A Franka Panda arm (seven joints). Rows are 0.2 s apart.
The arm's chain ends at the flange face. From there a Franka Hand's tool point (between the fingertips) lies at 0.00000 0.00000 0.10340 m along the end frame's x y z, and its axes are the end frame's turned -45 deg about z.
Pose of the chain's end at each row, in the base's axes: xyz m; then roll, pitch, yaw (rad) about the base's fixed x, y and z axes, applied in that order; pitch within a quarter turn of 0, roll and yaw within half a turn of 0:
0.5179 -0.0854 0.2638 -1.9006 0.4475 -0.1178
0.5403 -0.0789 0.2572 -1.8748 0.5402 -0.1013
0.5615 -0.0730 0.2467 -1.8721 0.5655 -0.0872
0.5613 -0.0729 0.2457 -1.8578 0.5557 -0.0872
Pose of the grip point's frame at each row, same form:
0.5150 0.0135 0.2336 -1.8816 -0.3017 0.1244
0.5344 0.0209 0.2307 -1.8368 -0.2166 0.1172
0.5537 0.0268 0.2208 -1.8289 -0.1924 0.1283
0.5546 0.0272 0.2208 -1.8189 -0.2045 0.1187

